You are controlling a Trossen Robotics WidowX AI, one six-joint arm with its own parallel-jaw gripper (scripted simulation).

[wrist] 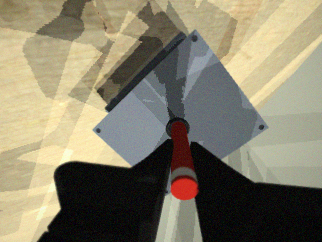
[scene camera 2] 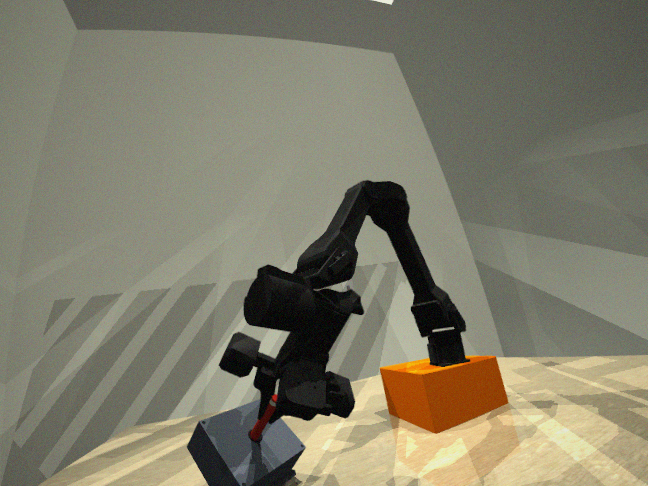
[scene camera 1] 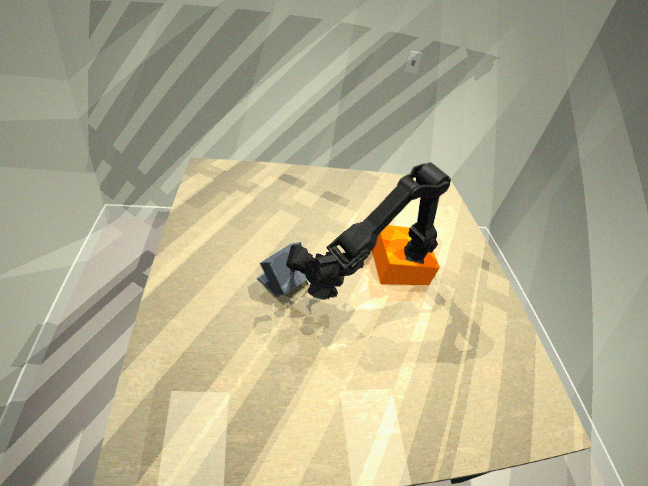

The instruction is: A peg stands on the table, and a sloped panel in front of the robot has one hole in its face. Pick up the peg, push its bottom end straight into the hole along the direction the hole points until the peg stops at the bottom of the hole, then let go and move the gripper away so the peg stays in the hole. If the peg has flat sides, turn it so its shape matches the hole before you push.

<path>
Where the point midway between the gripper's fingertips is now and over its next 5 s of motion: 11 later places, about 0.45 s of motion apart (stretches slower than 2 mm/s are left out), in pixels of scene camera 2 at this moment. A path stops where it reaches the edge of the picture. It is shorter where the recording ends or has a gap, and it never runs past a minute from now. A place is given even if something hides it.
My gripper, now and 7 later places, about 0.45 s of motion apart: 264,419; 262,422; 260,425; 259,428; 263,427; 271,416; 280,403; 291,391
</path>
